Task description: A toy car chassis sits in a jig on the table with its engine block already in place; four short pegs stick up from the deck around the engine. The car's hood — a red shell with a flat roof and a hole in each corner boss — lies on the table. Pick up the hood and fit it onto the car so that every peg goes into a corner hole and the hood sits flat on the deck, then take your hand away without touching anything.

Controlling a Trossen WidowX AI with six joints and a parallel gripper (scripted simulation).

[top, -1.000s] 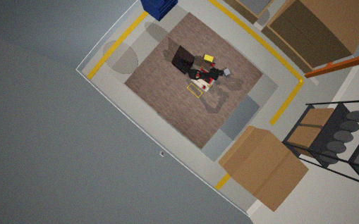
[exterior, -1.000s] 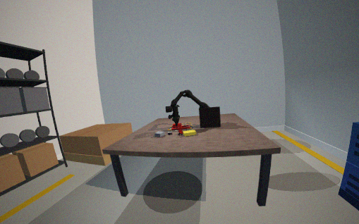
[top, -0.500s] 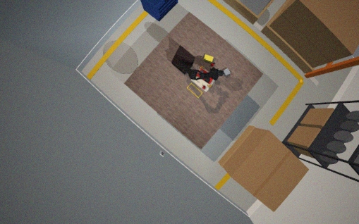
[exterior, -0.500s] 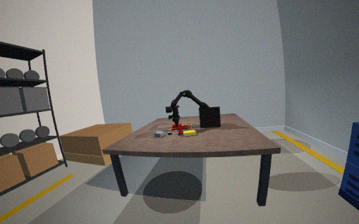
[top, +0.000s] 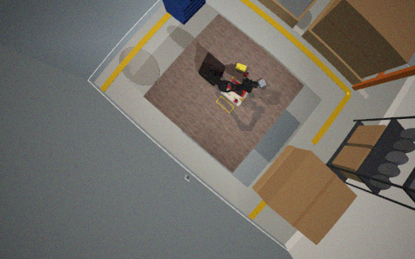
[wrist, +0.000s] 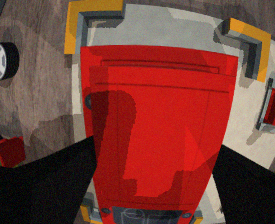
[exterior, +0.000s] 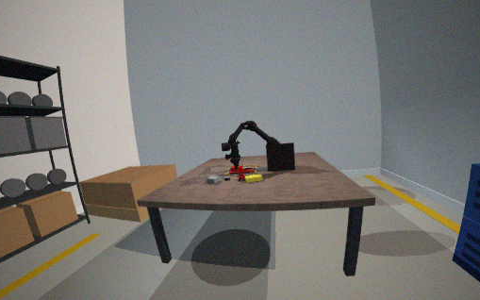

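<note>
Now: gripper tip right at the red hood. Round my gripper tip: pale jig plate: 3 cm to the right, 3 cm below, 2 cm behind; then yellow block: 18 cm to the left, 18 cm behind, 2 cm below; then black wheel: 17 cm to the left, 3 cm below, 2 cm ahead.
</note>
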